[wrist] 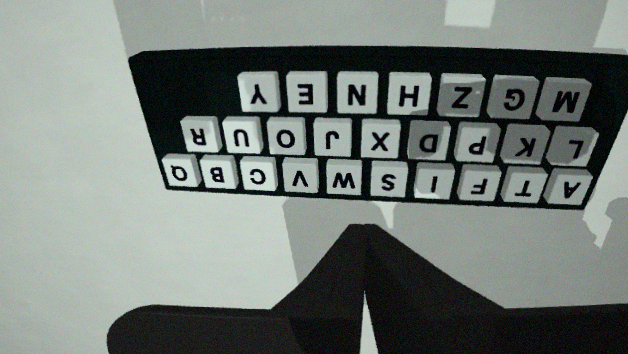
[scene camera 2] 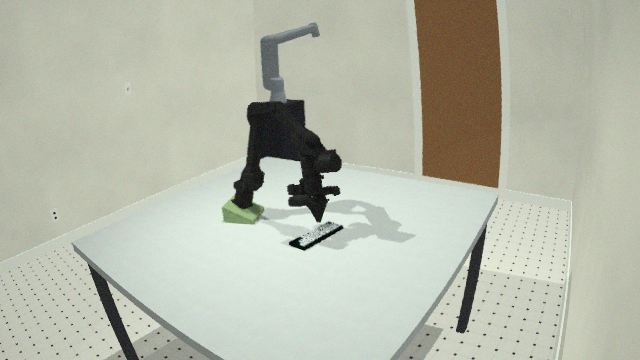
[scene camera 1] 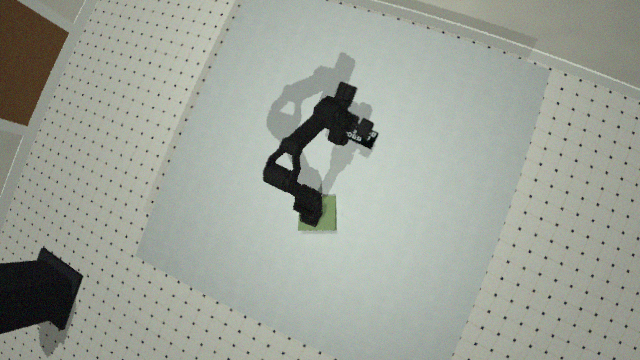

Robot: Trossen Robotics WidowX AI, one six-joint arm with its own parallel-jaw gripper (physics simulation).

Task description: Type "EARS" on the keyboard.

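Places are measured from the arm's base along level axes (x up, y ahead, z left), in metres.
Where they show: gripper, fingertip midpoint: point(wrist: 361, 237) point(scene camera 2: 319, 222) point(scene camera 1: 352, 123); arm's base, link origin: point(scene camera 2: 241, 203) point(scene camera 1: 311, 216).
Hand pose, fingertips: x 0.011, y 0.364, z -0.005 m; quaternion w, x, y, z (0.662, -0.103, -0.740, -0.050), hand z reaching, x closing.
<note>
Each offset is from my fingertips to the top centre of the thing. Level surfaces: height alone.
The black keyboard @[dx -0.040, dy -0.013, dz +0.002 m] point(scene camera 1: 371, 143) point(scene camera 2: 297, 245) point(wrist: 160, 95) with white letter keys lies flat on the table. Its letters are upside down in the wrist view, where the E key @[dx -0.040, dy -0.034, dz -0.020 m] point(wrist: 306, 92) is in the top row, the R key @[dx -0.040, dy -0.019, dz -0.068 m] point(wrist: 200, 135) at the left of the middle row, and the S key @[dx -0.040, dy +0.006, dz +0.010 m] point(wrist: 388, 181) and the A key @[dx -0.040, dy +0.011, dz +0.085 m] point(wrist: 569, 187) are in the bottom row. My gripper point(scene camera 2: 319, 220) point(wrist: 361, 237) is shut and empty, tips down, a little above the keyboard's level. In the wrist view its tips show just below the bottom row, under W and S. The arm hides part of the keyboard in scene camera 1.
A green wedge block point(scene camera 1: 328, 215) point(scene camera 2: 240, 215) sits under my arm's base on the pale table @[dx -0.056 m] point(scene camera 1: 400, 260) point(scene camera 2: 300, 300). Behind the table, a grey arm point(scene camera 2: 270, 62) stands on a dark pedestal point(scene camera 2: 277, 140). A dark blocky object point(scene camera 1: 35, 295) shows at lower left in scene camera 1.
</note>
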